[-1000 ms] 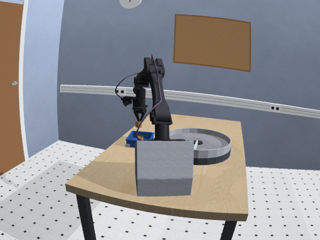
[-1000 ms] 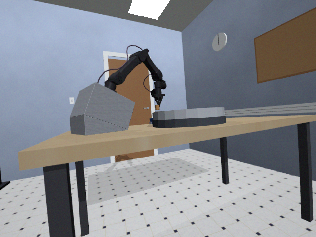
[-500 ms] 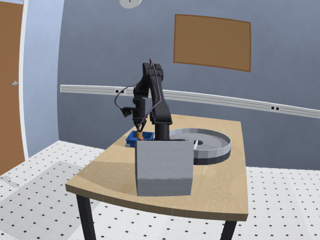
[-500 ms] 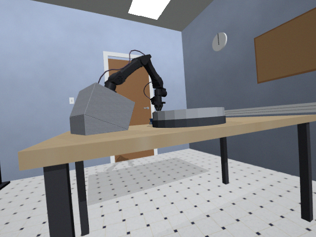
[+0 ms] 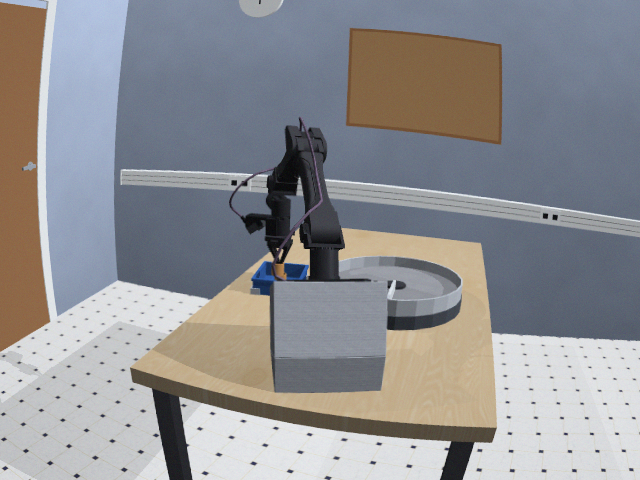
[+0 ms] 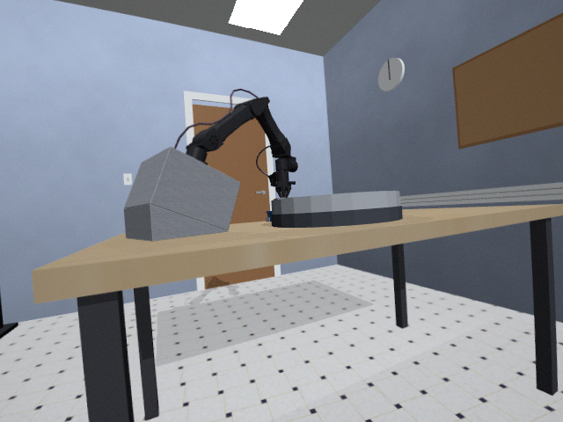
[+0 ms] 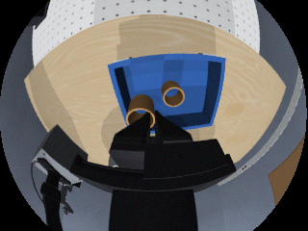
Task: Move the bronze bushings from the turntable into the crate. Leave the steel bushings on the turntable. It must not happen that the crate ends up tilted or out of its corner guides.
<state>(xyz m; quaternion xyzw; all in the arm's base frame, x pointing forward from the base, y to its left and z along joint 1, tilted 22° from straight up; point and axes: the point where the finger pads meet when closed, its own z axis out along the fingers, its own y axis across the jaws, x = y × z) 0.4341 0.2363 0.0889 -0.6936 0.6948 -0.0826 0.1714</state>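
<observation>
Now: the blue crate 40 mm ahead of my hand, 10 mm to the left of it and 60 mm below it. From my hand the other things lie so: grey turntable: 20 mm ahead, 350 mm to the right, 40 mm below.
</observation>
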